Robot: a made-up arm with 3 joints. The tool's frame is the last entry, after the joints. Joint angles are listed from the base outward.
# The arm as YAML. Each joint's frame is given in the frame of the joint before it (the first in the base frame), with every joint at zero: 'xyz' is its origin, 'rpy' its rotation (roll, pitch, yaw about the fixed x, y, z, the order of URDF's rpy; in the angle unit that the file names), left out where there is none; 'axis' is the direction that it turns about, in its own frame. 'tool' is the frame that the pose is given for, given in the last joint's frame.
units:
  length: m
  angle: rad
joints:
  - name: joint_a
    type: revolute
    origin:
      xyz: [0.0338, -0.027, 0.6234]
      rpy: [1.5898, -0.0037, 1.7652]
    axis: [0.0, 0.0, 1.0]
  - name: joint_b
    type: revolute
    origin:
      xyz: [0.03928, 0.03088, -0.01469]
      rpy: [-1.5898, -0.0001, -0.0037]
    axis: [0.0, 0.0, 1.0]
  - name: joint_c
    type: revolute
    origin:
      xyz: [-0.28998, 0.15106, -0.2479]
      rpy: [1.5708, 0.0, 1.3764]
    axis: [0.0, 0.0, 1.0]
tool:
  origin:
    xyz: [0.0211, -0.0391, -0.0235]
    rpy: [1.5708, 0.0, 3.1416]
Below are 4 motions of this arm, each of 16 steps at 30 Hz.
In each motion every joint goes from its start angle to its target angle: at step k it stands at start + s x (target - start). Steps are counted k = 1, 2, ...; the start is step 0. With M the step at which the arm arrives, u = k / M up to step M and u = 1 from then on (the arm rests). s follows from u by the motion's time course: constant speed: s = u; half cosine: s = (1 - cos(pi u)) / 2; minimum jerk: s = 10 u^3 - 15 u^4 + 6 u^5.
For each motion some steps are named. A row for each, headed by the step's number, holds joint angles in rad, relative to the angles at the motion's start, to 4 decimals.
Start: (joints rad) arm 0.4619 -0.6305 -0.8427
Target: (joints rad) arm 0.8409 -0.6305 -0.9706
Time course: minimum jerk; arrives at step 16
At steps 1, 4, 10, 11, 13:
1: 0.0008 0.0000 -0.0003
4: 0.0392 0.0000 -0.0132
10: 0.2747 0.0000 -0.0927
11: 0.3108 0.0000 -0.1049
13: 0.3605 0.0000 -0.1217

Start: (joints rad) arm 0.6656 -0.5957 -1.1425
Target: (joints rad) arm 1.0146 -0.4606 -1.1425
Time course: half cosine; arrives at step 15
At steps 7, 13, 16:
7: 0.1563 0.0605 0.0000
13: 0.3339 0.1293 0.0000
16: 0.3490 0.1351 0.0000

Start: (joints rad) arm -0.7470 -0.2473 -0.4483
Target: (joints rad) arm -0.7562 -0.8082 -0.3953
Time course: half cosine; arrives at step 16
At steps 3, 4, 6, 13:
3: -0.0008 -0.0473 0.0045
4: -0.0013 -0.0821 0.0078
6: -0.0028 -0.1731 0.0164
13: -0.0084 -0.5136 0.0485

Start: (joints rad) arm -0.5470 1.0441 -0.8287
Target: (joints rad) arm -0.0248 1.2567 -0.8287
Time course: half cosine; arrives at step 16
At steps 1, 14, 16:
1: 0.0050 0.0020 0.0000
14: 0.5023 0.2045 0.0000
16: 0.5222 0.2126 0.0000

